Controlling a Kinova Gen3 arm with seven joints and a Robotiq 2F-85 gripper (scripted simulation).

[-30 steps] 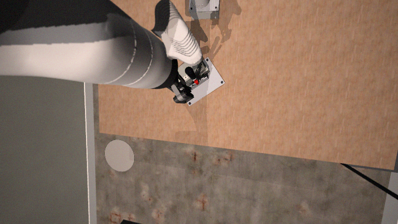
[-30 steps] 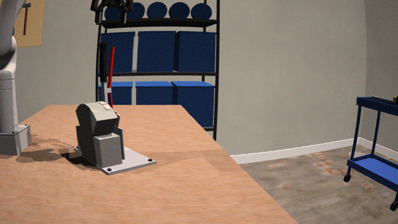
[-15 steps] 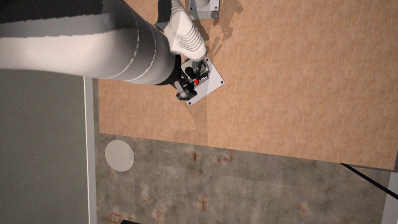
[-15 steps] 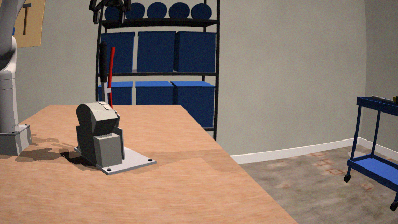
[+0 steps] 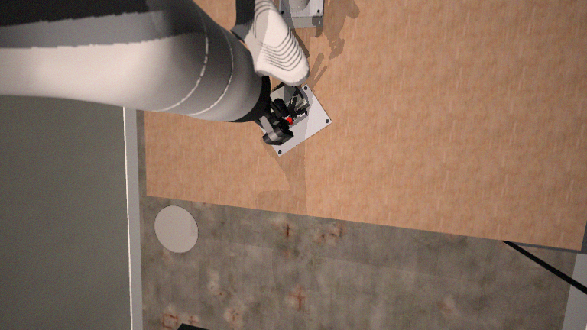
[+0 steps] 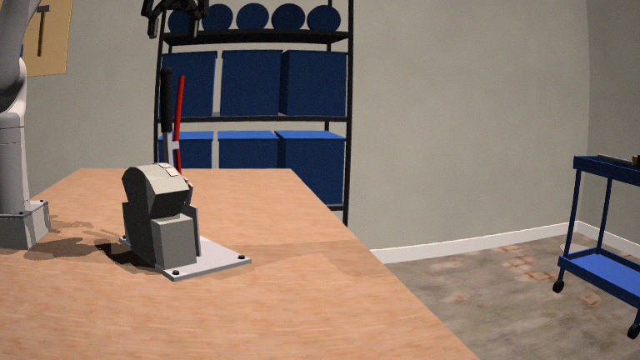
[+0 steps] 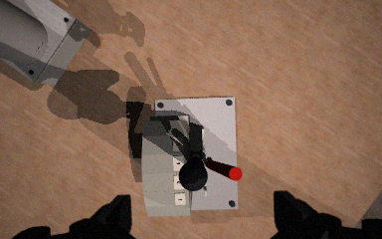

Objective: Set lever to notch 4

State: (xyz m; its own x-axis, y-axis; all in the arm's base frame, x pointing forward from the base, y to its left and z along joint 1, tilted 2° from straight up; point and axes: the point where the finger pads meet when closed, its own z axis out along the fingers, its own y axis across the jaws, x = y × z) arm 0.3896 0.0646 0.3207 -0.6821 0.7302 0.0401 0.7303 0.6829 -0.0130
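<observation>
My gripper is now 2 cm short of the red bar and 21 cm above it.
</observation>
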